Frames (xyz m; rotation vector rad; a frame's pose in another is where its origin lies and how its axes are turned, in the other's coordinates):
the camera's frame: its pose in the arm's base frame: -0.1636 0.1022 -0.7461 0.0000 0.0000 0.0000
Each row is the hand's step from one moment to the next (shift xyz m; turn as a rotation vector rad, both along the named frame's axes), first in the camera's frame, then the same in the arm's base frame.
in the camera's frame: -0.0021 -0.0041 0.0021 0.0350 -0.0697 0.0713
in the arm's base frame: -0.0021 -0.0041 0.0021 0.0350 -0.0697 0.0713
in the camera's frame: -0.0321 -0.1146 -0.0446 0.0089 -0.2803 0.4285
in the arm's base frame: -0.0321 -0.1146 -0.0446 0.0089 -0.2803 0.4285
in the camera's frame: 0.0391 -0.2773 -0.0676 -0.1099 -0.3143 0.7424
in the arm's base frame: 0.0391 -0.2773 -0.0676 -0.1099 -0.3143 0.7424
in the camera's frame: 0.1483 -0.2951 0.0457 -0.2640 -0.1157 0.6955
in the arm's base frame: 0.1483 -0.2951 0.0457 -0.2640 -0.1157 0.6955
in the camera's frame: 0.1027 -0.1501 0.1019 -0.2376 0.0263 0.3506
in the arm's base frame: 0.1027 -0.1501 0.1019 -0.2376 0.0263 0.3506
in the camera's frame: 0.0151 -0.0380 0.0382 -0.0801 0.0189 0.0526
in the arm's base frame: 0.0151 -0.0380 0.0382 -0.0801 0.0189 0.0526
